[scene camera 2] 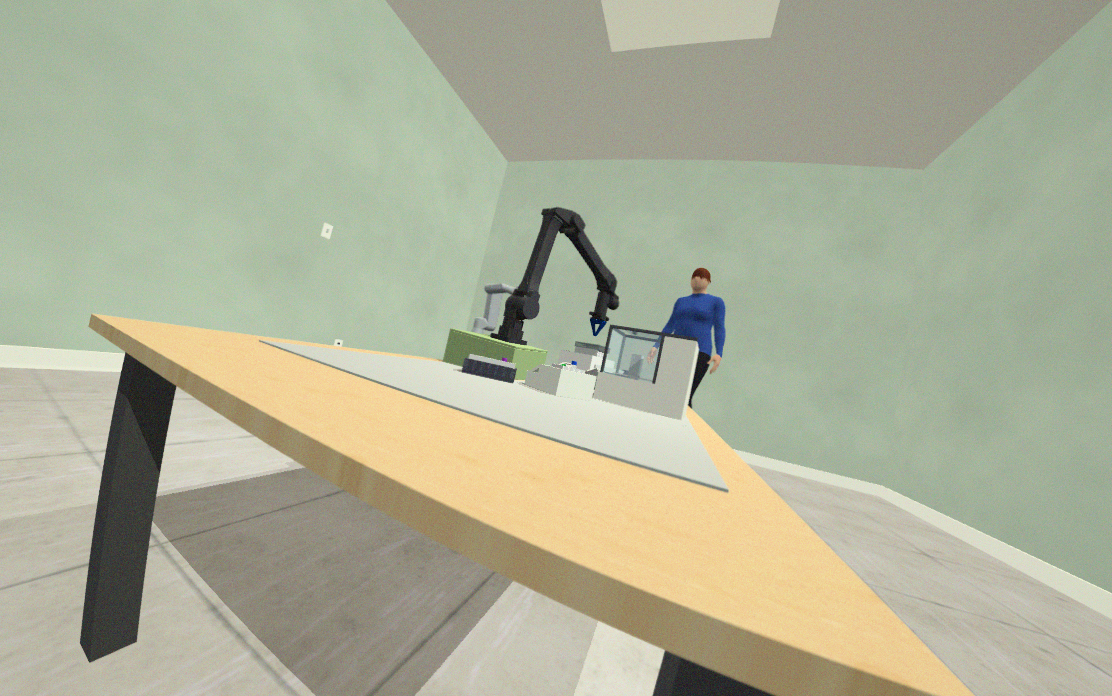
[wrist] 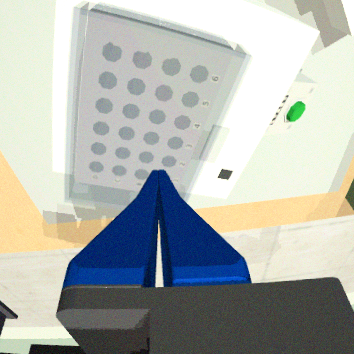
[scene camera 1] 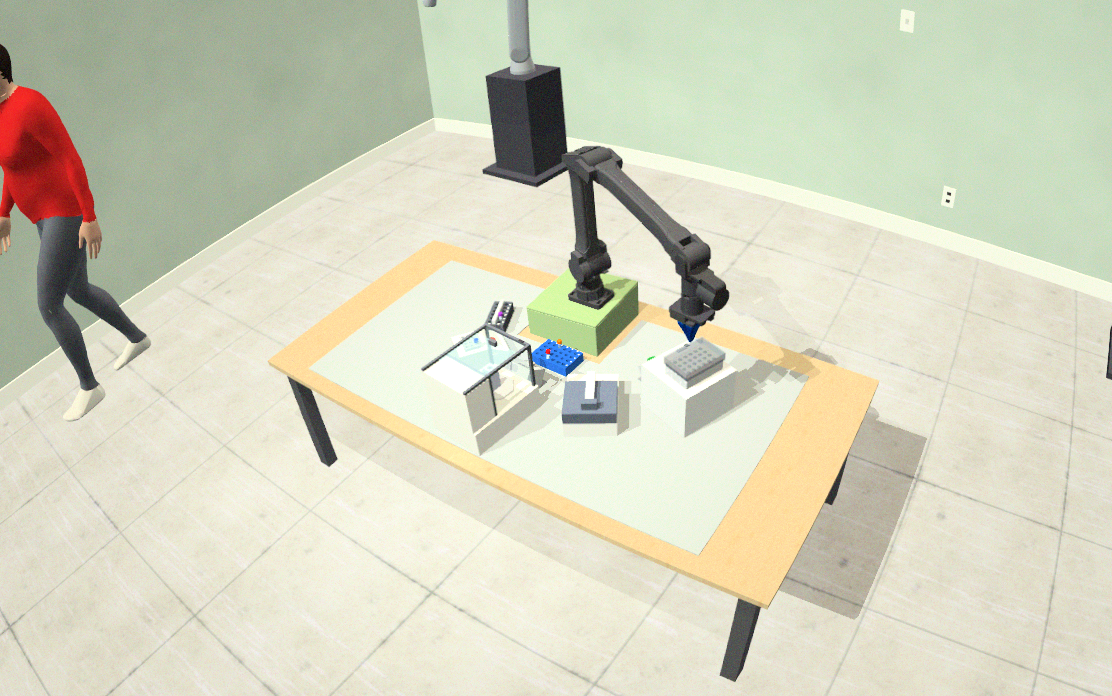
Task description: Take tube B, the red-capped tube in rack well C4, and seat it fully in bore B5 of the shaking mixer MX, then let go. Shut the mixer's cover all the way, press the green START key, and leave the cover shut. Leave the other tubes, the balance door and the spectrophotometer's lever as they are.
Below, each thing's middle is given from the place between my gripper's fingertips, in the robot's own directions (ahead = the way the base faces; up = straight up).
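The white mixer [scene camera 1: 686, 407] sits 13 cm below my hand, 1 cm to the right of it and 1 cm behind it. Then there is the glass-walled white box [scene camera 1: 481, 388], which I find 44 cm to the right of my hand, 33 cm ahead of it and 12 cm below it.
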